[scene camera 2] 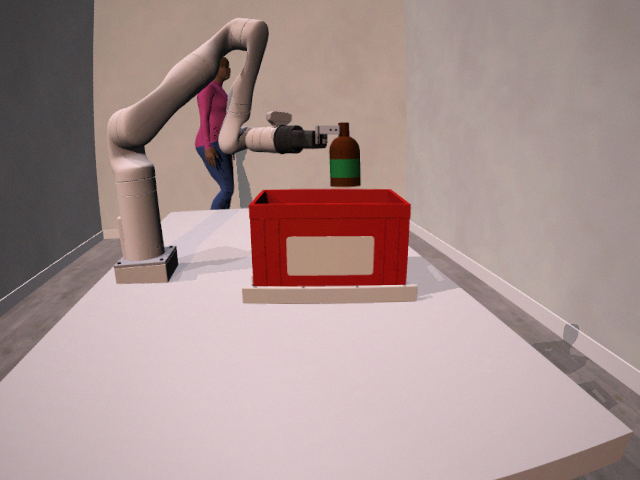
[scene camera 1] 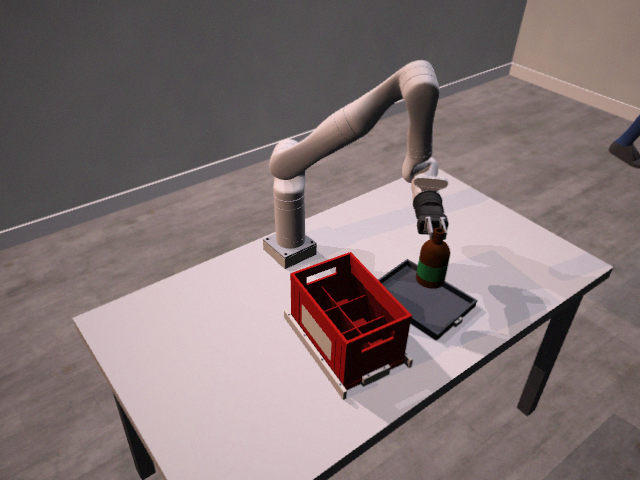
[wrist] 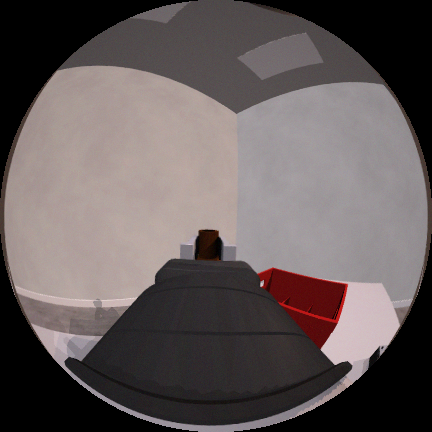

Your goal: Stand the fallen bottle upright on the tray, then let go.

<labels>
my gripper: scene camera 2; scene camera 1; wrist 207, 243
same spot on my gripper: (scene camera 1: 428, 227) = (scene camera 2: 326, 129)
same spot on pale strip: (scene camera 2: 379, 293) = (scene camera 1: 328, 374)
</labels>
